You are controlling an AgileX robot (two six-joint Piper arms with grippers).
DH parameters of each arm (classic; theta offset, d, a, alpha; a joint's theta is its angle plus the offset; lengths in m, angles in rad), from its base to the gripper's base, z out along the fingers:
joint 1: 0 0.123 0 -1.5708
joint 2: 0.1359 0 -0.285 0
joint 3: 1.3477 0 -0.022 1.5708
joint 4: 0 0.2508 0 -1.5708
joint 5: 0 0 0.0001 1.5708
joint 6: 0 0.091 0 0
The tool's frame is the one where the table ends.
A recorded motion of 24 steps. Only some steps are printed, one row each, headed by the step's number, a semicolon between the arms.
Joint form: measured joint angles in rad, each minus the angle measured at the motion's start. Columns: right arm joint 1, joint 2, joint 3, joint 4, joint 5, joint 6; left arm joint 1, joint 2, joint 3, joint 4, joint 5, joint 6.
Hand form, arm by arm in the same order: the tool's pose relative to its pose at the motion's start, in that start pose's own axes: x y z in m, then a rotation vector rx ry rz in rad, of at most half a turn. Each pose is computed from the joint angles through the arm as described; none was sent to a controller.
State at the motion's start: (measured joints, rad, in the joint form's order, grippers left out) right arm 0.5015 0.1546 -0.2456 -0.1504 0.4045 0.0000; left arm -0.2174 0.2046 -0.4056 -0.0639 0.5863 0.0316
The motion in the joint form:
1: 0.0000 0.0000 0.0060 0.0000 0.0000 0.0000; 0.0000 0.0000 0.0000 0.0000 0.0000 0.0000
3: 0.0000 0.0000 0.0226 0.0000 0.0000 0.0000; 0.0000 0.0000 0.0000 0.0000 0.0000 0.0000
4: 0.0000 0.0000 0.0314 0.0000 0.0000 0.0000; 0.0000 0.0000 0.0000 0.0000 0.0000 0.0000
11: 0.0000 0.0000 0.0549 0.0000 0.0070 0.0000; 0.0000 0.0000 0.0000 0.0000 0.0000 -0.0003
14: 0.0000 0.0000 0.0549 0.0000 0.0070 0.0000; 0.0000 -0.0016 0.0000 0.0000 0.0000 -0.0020
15: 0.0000 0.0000 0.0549 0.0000 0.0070 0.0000; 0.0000 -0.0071 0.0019 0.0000 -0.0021 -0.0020
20: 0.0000 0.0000 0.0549 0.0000 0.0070 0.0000; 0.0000 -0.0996 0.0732 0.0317 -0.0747 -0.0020
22: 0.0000 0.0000 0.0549 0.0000 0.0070 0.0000; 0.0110 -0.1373 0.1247 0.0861 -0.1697 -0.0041
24: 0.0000 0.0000 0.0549 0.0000 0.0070 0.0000; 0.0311 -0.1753 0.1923 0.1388 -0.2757 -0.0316
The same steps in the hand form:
1: 0.0019 0.0003 0.0007 -0.0008 0.0059 -0.0004; 0.0000 0.0000 0.0000 0.0000 0.0000 0.0000
3: 0.0070 0.0011 0.0026 -0.0031 0.0223 -0.0013; 0.0000 0.0000 0.0000 0.0000 0.0000 0.0000
4: 0.0098 0.0016 0.0035 -0.0043 0.0310 -0.0019; 0.0000 0.0000 0.0000 0.0000 0.0000 0.0000
11: 0.0178 0.0027 0.0060 -0.0076 0.0613 -0.0033; 0.0000 0.0000 0.0000 0.0000 0.0000 -0.0003
14: 0.0178 0.0027 0.0060 -0.0076 0.0613 -0.0033; 0.0000 0.0000 -0.0003 0.0000 -0.0016 -0.0019
15: 0.0178 0.0027 0.0060 -0.0076 0.0613 -0.0033; 0.0003 0.0000 -0.0009 0.0001 -0.0073 -0.0018
20: 0.0178 0.0027 0.0060 -0.0076 0.0613 -0.0033; 0.0141 0.0019 -0.0045 -0.0185 -0.1005 0.0257
22: 0.0178 0.0027 0.0060 -0.0076 0.0613 -0.0033; 0.0201 0.0049 -0.0026 -0.0574 -0.1808 0.0694
24: 0.0178 0.0027 0.0060 -0.0076 0.0613 -0.0033; 0.0298 0.0074 0.0016 -0.0951 -0.2565 0.0888

